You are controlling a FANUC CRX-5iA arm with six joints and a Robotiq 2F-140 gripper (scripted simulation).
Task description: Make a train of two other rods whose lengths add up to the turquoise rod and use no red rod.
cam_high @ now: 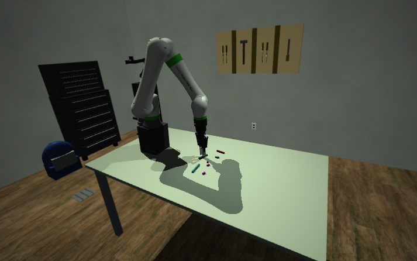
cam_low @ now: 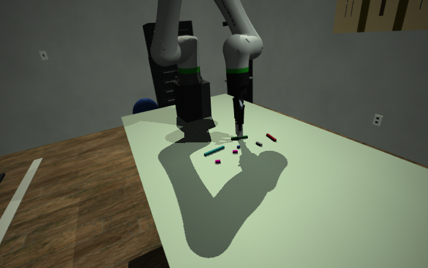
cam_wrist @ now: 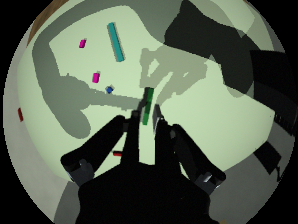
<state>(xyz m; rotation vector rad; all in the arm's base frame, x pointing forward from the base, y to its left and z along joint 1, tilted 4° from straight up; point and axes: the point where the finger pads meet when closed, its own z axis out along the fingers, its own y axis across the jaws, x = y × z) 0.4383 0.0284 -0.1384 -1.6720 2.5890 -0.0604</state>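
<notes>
My hand is 50 mm above the green rod. Also, from my hand: blue rod 70 mm ahead, 60 mm to the right, 50 mm below; grey rod 100 mm ahead, 30 mm to the left, 50 mm below; red rod 90 mm ahead, 110 mm to the left, 50 mm below.
</notes>
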